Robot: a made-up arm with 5 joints. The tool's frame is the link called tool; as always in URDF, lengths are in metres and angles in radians. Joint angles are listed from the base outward.
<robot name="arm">
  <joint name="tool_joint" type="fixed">
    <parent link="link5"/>
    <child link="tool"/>
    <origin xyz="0 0 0" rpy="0 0 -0.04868"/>
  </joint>
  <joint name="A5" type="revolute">
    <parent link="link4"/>
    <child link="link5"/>
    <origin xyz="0 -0.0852 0.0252" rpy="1.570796 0 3.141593"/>
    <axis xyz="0 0 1"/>
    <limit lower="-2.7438" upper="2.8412"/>
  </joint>
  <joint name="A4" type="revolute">
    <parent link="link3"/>
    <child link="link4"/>
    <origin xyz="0.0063 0.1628 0" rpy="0 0 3.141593"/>
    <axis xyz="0 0 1"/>
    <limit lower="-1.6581" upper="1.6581"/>
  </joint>
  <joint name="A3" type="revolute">
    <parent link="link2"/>
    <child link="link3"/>
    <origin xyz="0.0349 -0.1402 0" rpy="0 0 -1.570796"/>
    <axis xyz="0 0 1"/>
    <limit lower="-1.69" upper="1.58"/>
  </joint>
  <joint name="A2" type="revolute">
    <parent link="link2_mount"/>
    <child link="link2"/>
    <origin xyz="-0.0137 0.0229 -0.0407" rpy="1.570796 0 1.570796"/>
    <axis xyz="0 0 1"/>
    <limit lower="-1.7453" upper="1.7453"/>
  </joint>
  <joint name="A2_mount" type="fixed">
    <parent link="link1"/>
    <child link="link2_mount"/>
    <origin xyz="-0.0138 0.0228 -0.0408" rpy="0 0 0"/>
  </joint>
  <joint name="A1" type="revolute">
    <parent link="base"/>
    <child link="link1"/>
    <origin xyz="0.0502 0 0.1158" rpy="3.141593 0 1.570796"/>
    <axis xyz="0 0 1"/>
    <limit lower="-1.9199" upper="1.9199"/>
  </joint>
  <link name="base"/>
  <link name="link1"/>
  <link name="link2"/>
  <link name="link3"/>
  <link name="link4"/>
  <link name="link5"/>
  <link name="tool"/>
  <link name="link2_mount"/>
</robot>
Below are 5 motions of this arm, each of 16 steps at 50 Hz.
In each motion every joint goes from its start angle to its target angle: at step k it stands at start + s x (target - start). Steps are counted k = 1, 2, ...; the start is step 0. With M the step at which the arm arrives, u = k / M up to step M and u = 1 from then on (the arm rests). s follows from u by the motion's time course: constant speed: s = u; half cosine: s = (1 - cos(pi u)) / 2; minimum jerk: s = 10 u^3 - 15 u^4 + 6 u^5.
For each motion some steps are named. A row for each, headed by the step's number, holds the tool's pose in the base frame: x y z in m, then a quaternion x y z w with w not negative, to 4 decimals.
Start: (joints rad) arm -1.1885 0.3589 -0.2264 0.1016 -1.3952
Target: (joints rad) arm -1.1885 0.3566 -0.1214 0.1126 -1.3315
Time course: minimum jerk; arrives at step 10
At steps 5, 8, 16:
5: 0.1905 0.3427 0.2684 0.5754 -0.1596 -0.0895 0.7971
8: 0.1895 0.3402 0.2571 0.5536 -0.1620 -0.0797 0.8130
16: 0.1893 0.3399 0.2556 0.5507 -0.1622 -0.0784 0.8150

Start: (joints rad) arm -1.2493 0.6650 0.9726 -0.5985 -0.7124
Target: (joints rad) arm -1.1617 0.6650 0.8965 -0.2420 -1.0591
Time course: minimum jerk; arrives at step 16
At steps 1, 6, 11, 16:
1: 0.1151 0.1874 0.0498 0.2216 -0.1406 0.2328 0.9365
6: 0.1187 0.1835 0.0466 0.1944 -0.1139 0.1786 0.9578
11: 0.1254 0.1751 0.0419 0.1347 -0.0666 0.0653 0.9865
16: 0.1274 0.1722 0.0408 0.1136 -0.0529 0.0267 0.9918

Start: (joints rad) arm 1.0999 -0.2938 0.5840 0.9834 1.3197
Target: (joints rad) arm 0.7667 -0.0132 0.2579 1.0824 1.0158
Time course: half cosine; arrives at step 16
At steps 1, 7, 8, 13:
1: 0.1493 -0.1982 0.2197 -0.1368 -0.0560 0.0847 0.9854
7: 0.1828 -0.1958 0.2219 -0.1197 -0.0675 0.0905 0.9864
8: 0.1913 -0.1944 0.2221 -0.1153 -0.0698 0.0919 0.9866
13: 0.2277 -0.1841 0.2222 -0.0965 -0.0775 0.0981 0.9875

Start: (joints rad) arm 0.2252 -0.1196 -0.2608 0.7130 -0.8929
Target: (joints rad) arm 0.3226 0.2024 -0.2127 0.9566 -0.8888
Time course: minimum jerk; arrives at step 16
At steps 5, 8, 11, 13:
5: 0.3426 -0.0748 0.3591 0.1828 -0.5022 -0.4715 0.7015
8: 0.3511 -0.0869 0.3229 0.1467 -0.4244 -0.5095 0.7340
11: 0.3541 -0.0981 0.2866 0.1118 -0.3414 -0.5435 0.7586
13: 0.3539 -0.1023 0.2719 0.0980 -0.3061 -0.5562 0.7664

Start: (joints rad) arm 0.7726 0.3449 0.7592 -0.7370 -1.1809
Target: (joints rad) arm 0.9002 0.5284 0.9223 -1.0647 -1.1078
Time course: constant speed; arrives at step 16
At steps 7, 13, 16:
7: 0.2317 -0.2013 0.1266 0.1033 -0.5532 -0.7013 0.4375
13: 0.2136 -0.1998 0.1135 0.0820 -0.5538 -0.7075 0.4314
16: 0.2045 -0.1982 0.1078 0.0714 -0.5538 -0.7105 0.4283

